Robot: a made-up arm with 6 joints. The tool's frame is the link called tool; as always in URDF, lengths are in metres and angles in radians. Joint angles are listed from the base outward.
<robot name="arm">
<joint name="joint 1" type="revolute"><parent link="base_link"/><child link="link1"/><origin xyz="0 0 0.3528" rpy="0 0 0"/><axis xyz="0 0 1"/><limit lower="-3.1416" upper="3.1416"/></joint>
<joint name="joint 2" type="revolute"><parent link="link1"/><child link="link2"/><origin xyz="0.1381 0 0" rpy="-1.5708 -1.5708 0"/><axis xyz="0 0 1"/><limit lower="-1.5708" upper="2.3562"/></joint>
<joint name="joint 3" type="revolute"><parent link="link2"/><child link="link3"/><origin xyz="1.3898 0 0" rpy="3.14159 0 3.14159"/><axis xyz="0 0 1"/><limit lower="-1.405" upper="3.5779"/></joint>
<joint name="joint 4" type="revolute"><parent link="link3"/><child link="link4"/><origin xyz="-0.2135 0 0" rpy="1.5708 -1.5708 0"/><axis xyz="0 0 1"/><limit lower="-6.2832" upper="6.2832"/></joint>
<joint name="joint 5" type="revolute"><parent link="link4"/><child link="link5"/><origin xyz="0 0 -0.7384" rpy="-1.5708 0 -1.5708"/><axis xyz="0 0 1"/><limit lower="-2.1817" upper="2.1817"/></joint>
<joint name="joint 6" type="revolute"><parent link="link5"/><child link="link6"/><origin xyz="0 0.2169 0" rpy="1.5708 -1.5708 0"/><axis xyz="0 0 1"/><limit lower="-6.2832" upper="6.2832"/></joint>
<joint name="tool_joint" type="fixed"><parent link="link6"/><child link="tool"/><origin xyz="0 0 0" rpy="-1.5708 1.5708 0"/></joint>
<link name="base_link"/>
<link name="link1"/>
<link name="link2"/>
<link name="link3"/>
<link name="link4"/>
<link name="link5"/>
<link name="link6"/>
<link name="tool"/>
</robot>
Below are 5 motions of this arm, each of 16 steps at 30 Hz.
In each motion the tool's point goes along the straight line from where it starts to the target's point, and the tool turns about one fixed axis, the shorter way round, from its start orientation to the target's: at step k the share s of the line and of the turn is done. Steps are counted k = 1, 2, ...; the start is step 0. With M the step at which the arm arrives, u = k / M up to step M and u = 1 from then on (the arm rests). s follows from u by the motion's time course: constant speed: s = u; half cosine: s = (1 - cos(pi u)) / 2; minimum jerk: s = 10 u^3 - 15 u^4 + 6 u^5.
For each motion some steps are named. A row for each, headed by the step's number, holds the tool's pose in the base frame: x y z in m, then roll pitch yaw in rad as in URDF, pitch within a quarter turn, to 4 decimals.
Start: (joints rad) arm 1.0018 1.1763 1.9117 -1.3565 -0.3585 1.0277
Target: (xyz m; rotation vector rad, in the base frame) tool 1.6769 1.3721 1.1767 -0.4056 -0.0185 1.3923
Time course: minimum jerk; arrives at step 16
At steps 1, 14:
1: 1.0094 1.7132 1.6639 0.0559 -0.6082 1.4336
14: 1.6662 1.3776 1.1845 -0.2941 0.2123 1.3790

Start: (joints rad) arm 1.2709 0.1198 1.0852 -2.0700 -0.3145 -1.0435
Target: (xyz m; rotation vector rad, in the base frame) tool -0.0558 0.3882 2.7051 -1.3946 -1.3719 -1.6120
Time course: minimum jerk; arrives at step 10
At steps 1, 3, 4, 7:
1: 0.1311 0.6266 2.6497 2.6196 -1.0500 1.8489
3: 0.1020 0.5894 2.6583 2.5397 -1.0917 1.9164
4: 0.0729 0.5523 2.6669 2.4467 -1.1303 1.9970
7: -0.0251 0.4274 2.6960 2.0110 -1.2262 2.3917

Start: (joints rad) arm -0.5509 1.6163 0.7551 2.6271 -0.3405 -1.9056
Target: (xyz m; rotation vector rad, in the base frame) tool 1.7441 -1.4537 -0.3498 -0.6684 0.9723 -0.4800
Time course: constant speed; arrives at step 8
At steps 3, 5, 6, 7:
3: 1.8941 -1.3331 -0.2846 -0.9261 0.5862 -0.8084
5: 1.8341 -1.3814 -0.3107 -0.9793 0.6057 -0.8527
6: 1.8041 -1.4055 -0.3237 -1.0065 0.6147 -0.8756
7: 1.7741 -1.4296 -0.3368 -1.0342 0.6232 -0.8989

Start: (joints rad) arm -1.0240 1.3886 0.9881 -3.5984 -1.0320 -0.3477
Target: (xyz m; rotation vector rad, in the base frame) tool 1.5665 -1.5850 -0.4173 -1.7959 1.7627 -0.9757
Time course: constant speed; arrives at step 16
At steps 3, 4, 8, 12, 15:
3: 1.2657 -2.0224 0.4286 -2.2970 -0.4679 -1.5103
4: 1.2889 -1.9887 0.3635 -2.2958 -0.4457 -1.5202
8: 1.3814 -1.8541 0.1033 -2.2933 -0.3568 -1.5588
12: 1.4740 -1.7196 -0.1570 -2.2945 -0.2679 -1.5960
15: 1.5434 -1.6186 -0.3522 -2.2975 -0.2013 -1.6235

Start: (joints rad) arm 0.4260 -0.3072 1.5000 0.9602 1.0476 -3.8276
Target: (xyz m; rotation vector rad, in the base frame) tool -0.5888 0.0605 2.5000 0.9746 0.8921 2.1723
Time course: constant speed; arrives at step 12
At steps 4, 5, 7, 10, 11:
4: -0.7200 -0.1048 2.4503 0.6432 -0.4140 2.5445
5: -0.7036 -0.0841 2.4566 0.6856 -0.4192 2.5048
7: -0.6708 -0.0428 2.4690 0.7711 -0.4249 2.4247
10: -0.6216 0.0192 2.4876 0.8998 -0.4216 2.3043
11: -0.6052 0.0398 2.4938 0.9424 -0.4174 2.2644

